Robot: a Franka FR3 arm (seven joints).
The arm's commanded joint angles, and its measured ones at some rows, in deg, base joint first. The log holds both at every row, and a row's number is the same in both.
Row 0, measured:
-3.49, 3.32, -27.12, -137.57, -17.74, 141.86, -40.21
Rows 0 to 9, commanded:
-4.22, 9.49, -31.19, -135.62, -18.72, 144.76, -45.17
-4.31, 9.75, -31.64, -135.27, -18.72, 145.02, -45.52
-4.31, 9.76, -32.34, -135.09, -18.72, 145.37, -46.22
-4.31, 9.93, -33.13, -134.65, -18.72, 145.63, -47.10
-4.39, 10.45, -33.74, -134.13, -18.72, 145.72, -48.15
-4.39, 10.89, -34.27, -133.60, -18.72, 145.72, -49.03
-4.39, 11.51, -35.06, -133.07, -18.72, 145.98, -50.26
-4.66, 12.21, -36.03, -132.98, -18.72, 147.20, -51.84
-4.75, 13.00, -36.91, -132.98, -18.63, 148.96, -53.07
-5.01, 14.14, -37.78, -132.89, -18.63, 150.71, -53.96
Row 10, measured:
-3.62, 8.59, -35.47, -133.64, -17.90, 146.10, -50.64
